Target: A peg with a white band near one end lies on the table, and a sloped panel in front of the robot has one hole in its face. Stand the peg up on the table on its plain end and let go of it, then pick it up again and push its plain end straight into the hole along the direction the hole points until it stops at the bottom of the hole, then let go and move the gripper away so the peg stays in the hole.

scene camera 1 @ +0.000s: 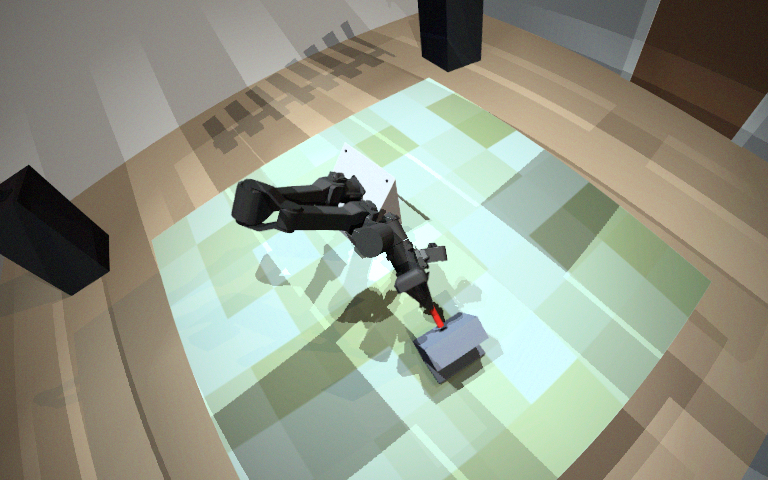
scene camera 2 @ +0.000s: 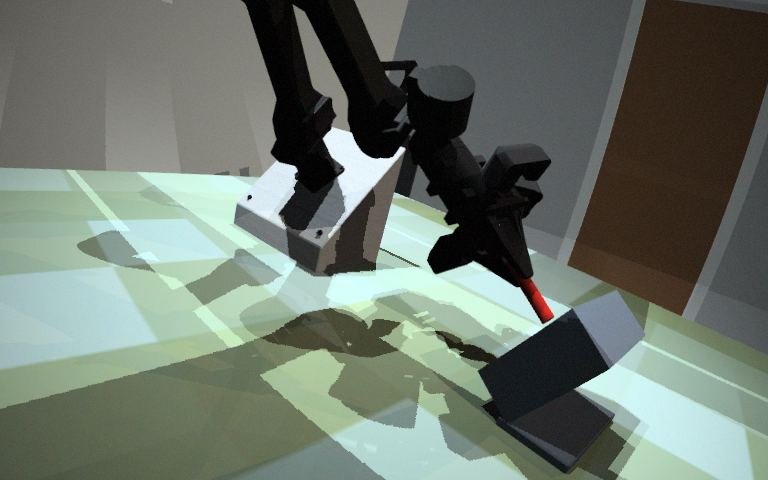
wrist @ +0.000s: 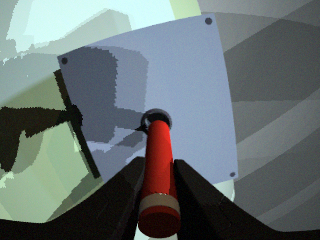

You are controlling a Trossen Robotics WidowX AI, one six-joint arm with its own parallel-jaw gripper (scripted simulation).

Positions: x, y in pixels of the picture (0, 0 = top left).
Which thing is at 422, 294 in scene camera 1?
The gripper.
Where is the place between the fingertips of the gripper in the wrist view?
At 158, 166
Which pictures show the gripper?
Scene camera 1, scene camera 2 and the wrist view: all of them.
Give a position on a dark flat foot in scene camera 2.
At 561, 431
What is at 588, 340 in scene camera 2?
A sloped grey panel.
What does the gripper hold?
A red peg.
